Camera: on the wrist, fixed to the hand. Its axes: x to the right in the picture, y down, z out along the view.
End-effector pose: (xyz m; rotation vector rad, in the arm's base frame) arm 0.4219 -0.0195 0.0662 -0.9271 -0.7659 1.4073
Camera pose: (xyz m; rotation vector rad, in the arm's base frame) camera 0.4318 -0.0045 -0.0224 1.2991 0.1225 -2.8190
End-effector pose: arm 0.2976 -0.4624 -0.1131 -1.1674 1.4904 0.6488
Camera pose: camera 0.2131 -0.4852 -0.1357 0.3156 1.8992 1.6470
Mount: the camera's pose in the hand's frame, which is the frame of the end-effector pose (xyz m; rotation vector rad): 0.0232 0.0728 -0.0484 0.0386 -0.3063 1.5000
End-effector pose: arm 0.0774 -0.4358 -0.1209 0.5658 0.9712 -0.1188
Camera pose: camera 0.0794 -0.3460 -0.1314 1.1391 0.0704 1.0834
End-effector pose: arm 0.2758 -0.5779 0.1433 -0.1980 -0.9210 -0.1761
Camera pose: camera 0.3439 -0.5208 0.1266 -0.8349 -0.8659 1.2837
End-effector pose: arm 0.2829 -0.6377 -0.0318 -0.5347 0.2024 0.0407
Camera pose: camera 0.2902 -0.6001 -0.1137 -0.2293 0.2640 1.5625
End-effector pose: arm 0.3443 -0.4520 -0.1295 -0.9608 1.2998 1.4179
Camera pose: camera 0.2657 -0.4955 -0.1402 0.5129 1.8327 2.4244
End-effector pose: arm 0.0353 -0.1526 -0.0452 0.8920 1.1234 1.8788
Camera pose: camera -0.0348 -0.1747 0.0075 -1.8708 -0.1144 -2.0772
